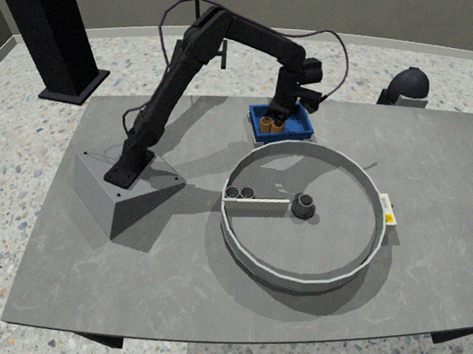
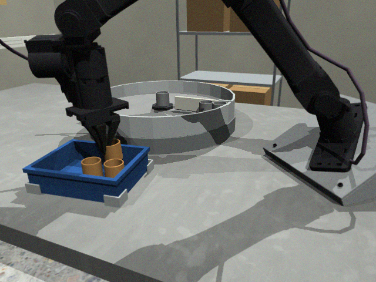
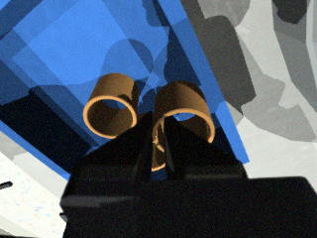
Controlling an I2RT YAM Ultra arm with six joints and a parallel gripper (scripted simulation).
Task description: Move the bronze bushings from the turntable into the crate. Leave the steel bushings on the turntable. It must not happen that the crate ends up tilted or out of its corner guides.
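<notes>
The blue crate is 30 mm to the left of my hand and 30 mm below it. From my hand the other things lie so: turntable 120 mm ahead, 300 mm to the right.
</notes>
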